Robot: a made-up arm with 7 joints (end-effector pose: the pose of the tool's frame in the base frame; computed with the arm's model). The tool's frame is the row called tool.
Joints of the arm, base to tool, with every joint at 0 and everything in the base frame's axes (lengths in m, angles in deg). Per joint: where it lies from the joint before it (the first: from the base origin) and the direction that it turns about. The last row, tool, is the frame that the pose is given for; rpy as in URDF.
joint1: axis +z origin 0 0 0.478
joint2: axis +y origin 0 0 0
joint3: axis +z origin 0 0 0.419
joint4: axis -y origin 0.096 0 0
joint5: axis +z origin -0.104 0 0.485
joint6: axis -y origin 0 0 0
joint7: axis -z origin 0.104 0 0
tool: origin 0 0 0 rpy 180 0 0
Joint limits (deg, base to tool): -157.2..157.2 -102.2..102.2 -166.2..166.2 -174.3..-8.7 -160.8..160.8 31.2..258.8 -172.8..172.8
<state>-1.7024 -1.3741 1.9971 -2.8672 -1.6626 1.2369 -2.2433</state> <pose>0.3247 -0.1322 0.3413 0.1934 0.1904 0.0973 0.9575</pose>
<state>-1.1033 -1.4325 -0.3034 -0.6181 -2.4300 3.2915 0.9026</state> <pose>-0.3780 0.6611 0.9382 0.9261 -0.3089 -0.1574 0.1488</pose>
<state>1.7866 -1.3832 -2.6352 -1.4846 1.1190 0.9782 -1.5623</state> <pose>0.4935 -0.5466 0.0392 0.7927 -0.3632 -0.0528 -0.4868</pose>
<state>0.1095 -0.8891 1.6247 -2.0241 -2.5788 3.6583 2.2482</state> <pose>-0.2970 0.4649 0.5797 0.0675 0.2868 0.8779 0.3774</pose>
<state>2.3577 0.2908 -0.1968 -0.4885 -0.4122 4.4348 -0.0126</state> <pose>-0.2612 0.2893 1.2175 0.7827 0.2968 0.1320 -0.5309</pose>
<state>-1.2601 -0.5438 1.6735 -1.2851 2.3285 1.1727 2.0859</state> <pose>0.4444 0.6110 1.0370 0.1238 -0.6075 0.2745 0.7350</pose>
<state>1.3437 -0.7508 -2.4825 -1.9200 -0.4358 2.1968 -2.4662</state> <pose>0.2847 -0.7224 0.3924 0.1129 -0.6997 -0.6987 -0.0973</pose>
